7 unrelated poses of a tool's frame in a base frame.
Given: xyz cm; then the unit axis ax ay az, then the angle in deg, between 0 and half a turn.
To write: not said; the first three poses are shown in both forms.
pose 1, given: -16.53, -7.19, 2.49, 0.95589, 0.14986, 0.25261, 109.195
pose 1, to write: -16.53, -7.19, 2.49, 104.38, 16.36, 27.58
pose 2, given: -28.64, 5.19, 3.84, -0.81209, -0.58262, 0.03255, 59.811
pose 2, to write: -28.64, 5.19, 3.84, -48.57, -34.85, 1.95
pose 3, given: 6.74, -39.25, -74.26, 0.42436, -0.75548, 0.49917, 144.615
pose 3, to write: 6.74, -39.25, -74.26, 61.37, -109.25, 72.19
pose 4, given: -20.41, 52.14, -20.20, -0.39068, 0.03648, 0.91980, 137.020
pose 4, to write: -20.41, 52.14, -20.20, -53.53, 5.00, 126.03
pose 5, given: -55.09, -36.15, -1.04, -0.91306, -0.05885, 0.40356, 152.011
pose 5, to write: -55.09, -36.15, -1.04, -138.79, -8.95, 61.35
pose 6, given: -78.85, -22.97, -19.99, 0.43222, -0.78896, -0.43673, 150.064
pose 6, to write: -78.85, -22.97, -19.99, 64.86, -118.39, -65.54
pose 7, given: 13.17, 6.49, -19.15, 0.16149, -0.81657, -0.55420, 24.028
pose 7, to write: 13.17, 6.49, -19.15, 3.88, -19.62, -13.32
